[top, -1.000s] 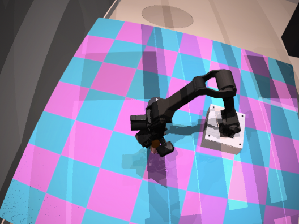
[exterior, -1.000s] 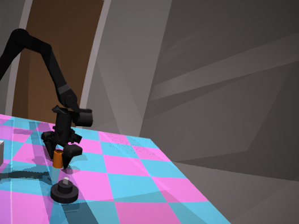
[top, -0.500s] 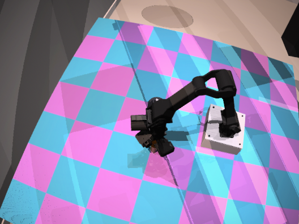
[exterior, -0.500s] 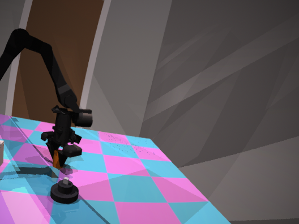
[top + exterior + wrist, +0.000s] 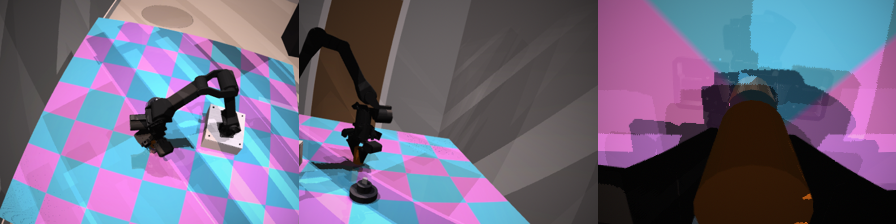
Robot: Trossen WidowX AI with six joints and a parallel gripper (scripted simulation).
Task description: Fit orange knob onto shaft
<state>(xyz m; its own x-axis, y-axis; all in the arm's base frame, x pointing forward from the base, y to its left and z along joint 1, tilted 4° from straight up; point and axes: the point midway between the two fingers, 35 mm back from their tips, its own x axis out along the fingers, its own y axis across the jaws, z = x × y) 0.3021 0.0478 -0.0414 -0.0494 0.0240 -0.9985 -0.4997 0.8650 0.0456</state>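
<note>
Right now my gripper tip is 190 mm to the left of the round pedestal and 10 mm below it. Also, from my gripper tip: orange knob: 30 mm above.
</note>
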